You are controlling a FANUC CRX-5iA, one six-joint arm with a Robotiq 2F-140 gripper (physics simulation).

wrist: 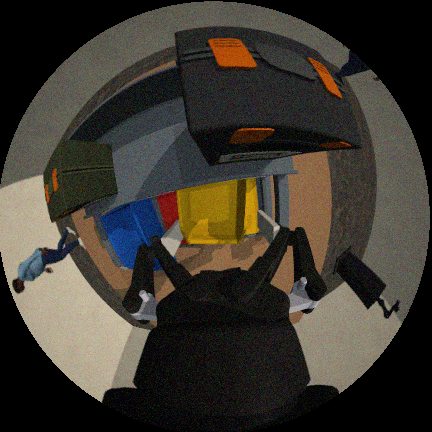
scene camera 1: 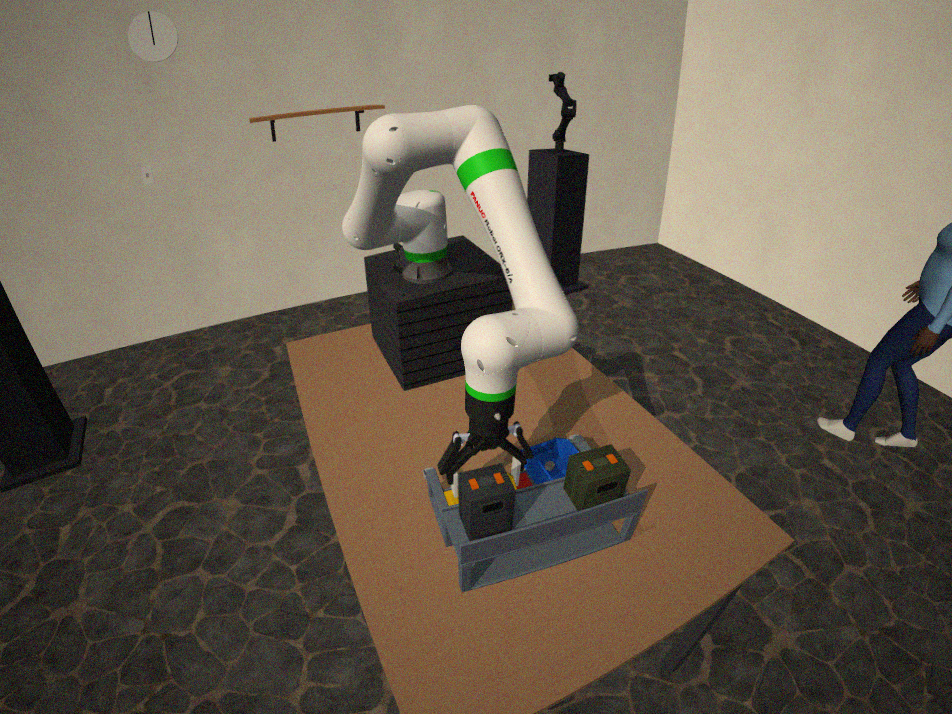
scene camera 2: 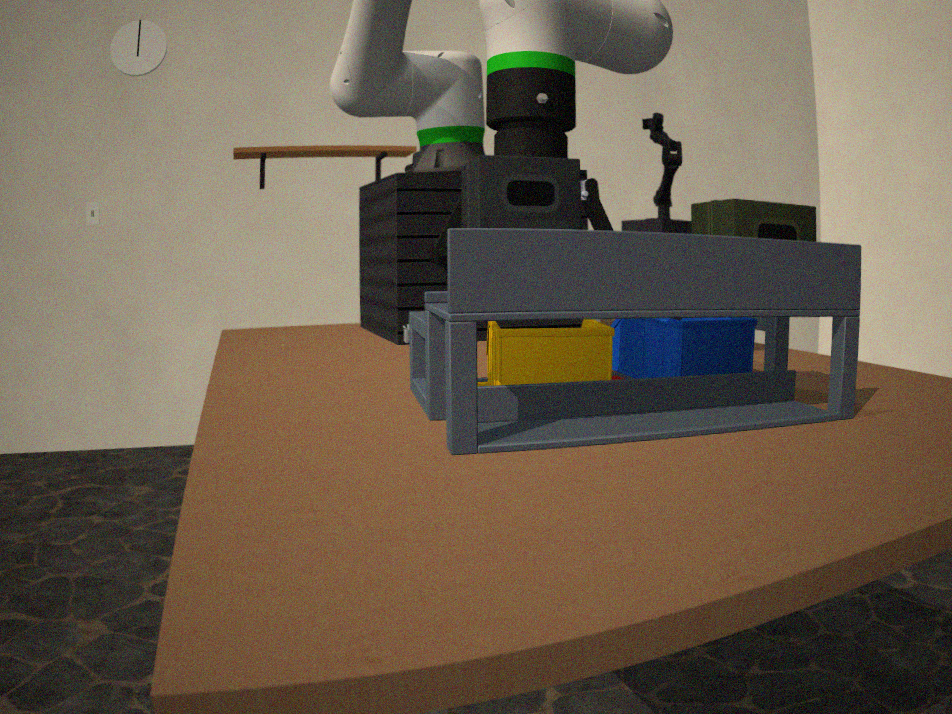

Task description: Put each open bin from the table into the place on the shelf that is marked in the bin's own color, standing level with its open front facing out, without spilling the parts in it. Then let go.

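Frame: origin at the arm's base, x ahead, y left, z up, level; centimetres.
Seen in the pictures: gripper, fingertip midpoint: [wrist: 219, 222]; arm's base, link origin: [scene camera 1: 427, 272] [scene camera 2: 452, 175].
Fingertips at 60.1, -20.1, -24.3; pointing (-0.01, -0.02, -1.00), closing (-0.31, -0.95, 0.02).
Offsets run from my fingertips to a thing's top centre, as dx, dy, dz. "spot": to the spot under its first point. Level surfaces: height alone.
My gripper [scene camera 1: 485, 476] [wrist: 219, 222] is open and empty, low behind the dark case. In the wrist view its fingertips are spread on either side of the yellow bin {spot: +10.8, -4.4, -0.4} [scene camera 2: 550, 357] [wrist: 210, 205]; whether they touch it cannot be seen. The yellow bin looks level on the lower part of the grey shelf [scene camera 1: 542, 503] [scene camera 2: 653, 272] [wrist: 150, 162], beside a bare yellow strip {spot: -1.8, -6.8, -5.3} [wrist: 251, 207]. A red marked place [wrist: 168, 209] lies bare between the bins. The blue bin {spot: +1.2, +13.2, -0.1} [scene camera 1: 535, 466] [scene camera 2: 715, 347] [wrist: 131, 227] is turned at an angle to the yellow one. The yellow bin's parts cannot be made out.
A tall dark case {+10.9, -7.5, +16.4} [scene camera 1: 485, 518] [scene camera 2: 484, 192] [wrist: 270, 100] stands on the shelf's top board, close to the gripper. A green case {+17.6, +14.7, +13.7} [scene camera 1: 592, 491] [scene camera 2: 745, 219] [wrist: 87, 172] stands at its other end. The shelf is on the brown table {dz -6.0} [scene camera 1: 615, 607] [scene camera 2: 461, 553]. A person [scene camera 1: 884, 376] [wrist: 32, 265] is off to one side.
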